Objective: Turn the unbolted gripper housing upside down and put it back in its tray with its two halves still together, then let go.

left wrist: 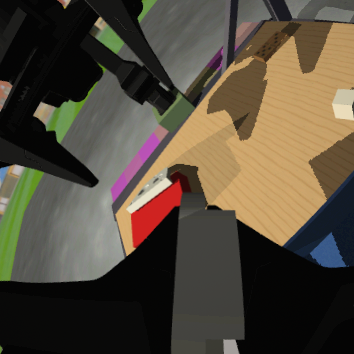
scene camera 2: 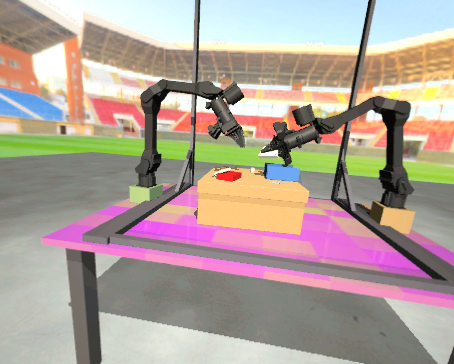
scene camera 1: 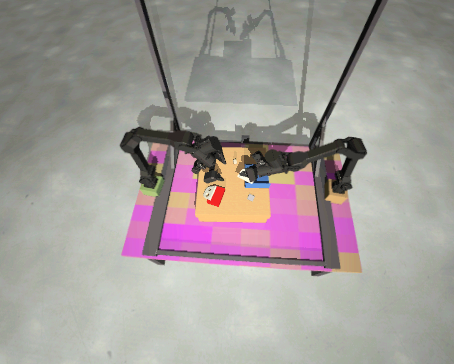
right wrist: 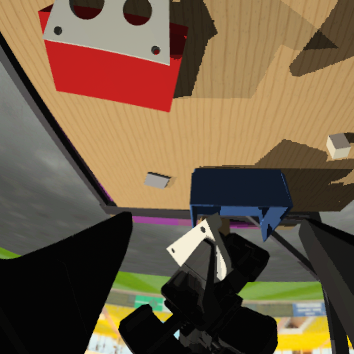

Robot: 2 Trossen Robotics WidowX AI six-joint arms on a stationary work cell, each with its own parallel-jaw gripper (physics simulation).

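Seen in the pictures: left gripper, between the fingertips: [left wrist: 194, 213] [scene camera 2: 261, 153] [scene camera 1: 240, 174] [right wrist: 213, 236]; right gripper, between the fingertips: [left wrist: 129, 139] [scene camera 2: 243, 147] [scene camera 1: 224, 172] [right wrist: 217, 223]; left arm's base, origin of its link: [scene camera 2: 392, 205] [scene camera 1: 338, 188]; right arm's base, origin of its link: [left wrist: 165, 102] [scene camera 2: 146, 185] [scene camera 1: 150, 182].
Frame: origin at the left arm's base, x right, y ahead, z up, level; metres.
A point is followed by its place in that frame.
My left gripper [scene camera 1: 249, 174] [left wrist: 194, 213] @[x -0.112, y 0.530, z 0.169 m] [right wrist: 213, 236] @[x -0.112, y 0.530, z 0.169 m] is shut on the white and grey gripper housing [scene camera 1: 243, 175] [scene camera 2: 268, 154] @[x -0.134, y 0.501, z 0.168 m] [left wrist: 207, 270] @[x -0.100, y 0.492, z 0.198 m] [right wrist: 186, 243] @[x -0.132, y 0.502, z 0.169 m]. The housing is tilted in the air, above and beside the left edge of the blue tray [scene camera 1: 257, 185] @[x -0.121, y 0.439, z 0.103 m] [scene camera 2: 282, 173] @[x -0.121, y 0.441, z 0.099 m] [left wrist: 327, 215] @[x -0.065, y 0.508, z 0.111 m] [right wrist: 240, 187] @[x -0.075, y 0.508, z 0.101 m] in scene camera 2. The fingers hide part of it, and I cannot tell which face is up or see the seam between its halves. The blue tray's visible inside holds no housing. My right gripper [scene camera 1: 223, 171] @[x -0.126, y 0.601, z 0.187 m] [left wrist: 129, 139] @[x -0.126, y 0.601, z 0.187 m] [right wrist: 217, 223] @[x -0.126, y 0.601, z 0.187 m] is wide open and empty, left of the housing in the scene views.
A red tray [scene camera 1: 216, 199] @[x -0.226, y 0.623, z 0.092 m] [scene camera 2: 229, 176] @[x -0.253, y 0.618, z 0.088 m] [left wrist: 155, 210] @[x -0.201, y 0.626, z 0.091 m] [right wrist: 110, 75] @[x -0.205, y 0.621, z 0.091 m] with a white holed plate [scene camera 1: 210, 192] @[x -0.199, y 0.658, z 0.100 m] [right wrist: 110, 27] @[x -0.196, y 0.657, z 0.100 m] lies on the wooden box [scene camera 1: 232, 207] @[x -0.245, y 0.541, z 0.071 m] [scene camera 2: 250, 215] @[x -0.263, y 0.531, z -0.037 m]. A cream block [scene camera 1: 235, 161] @[x 0.007, y 0.571, z 0.090 m] [left wrist: 344, 105] @[x 0.005, y 0.569, z 0.090 m] [right wrist: 338, 146] @[x 0.004, y 0.579, z 0.089 m] and a small grey piece [scene camera 1: 251, 197] @[x -0.177, y 0.459, z 0.074 m] [right wrist: 157, 180] @[x -0.175, y 0.464, z 0.074 m] lie there too.
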